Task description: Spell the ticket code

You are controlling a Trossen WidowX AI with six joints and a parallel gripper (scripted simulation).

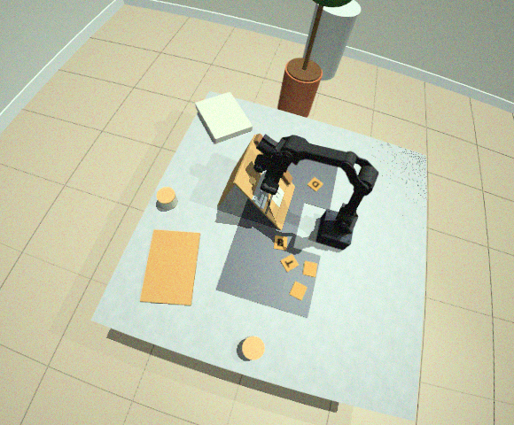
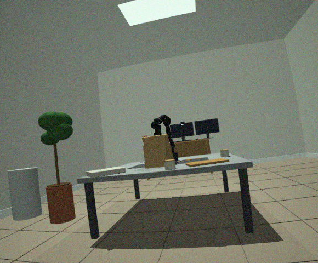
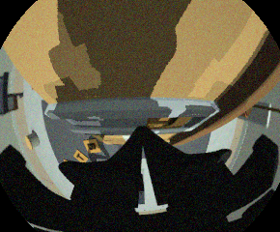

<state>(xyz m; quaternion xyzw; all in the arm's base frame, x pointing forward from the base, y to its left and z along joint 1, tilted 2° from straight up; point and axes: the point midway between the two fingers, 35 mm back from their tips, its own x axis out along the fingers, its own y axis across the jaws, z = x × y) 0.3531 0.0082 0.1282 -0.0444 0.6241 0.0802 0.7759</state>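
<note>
Right now the letter tile is 3 cm to the right of my gripper tip, 1 cm below it and 1 cm ahead of it. From my gripper tip the other things lie so: flat orange panel 46 cm to the left, 19 cm ahead, 17 cm below; then dark mat 18 cm below, 16 cm behind, 3 cm to the left; then ticket 9 cm below, 5 cm behind, 1 cm to the right.
</note>
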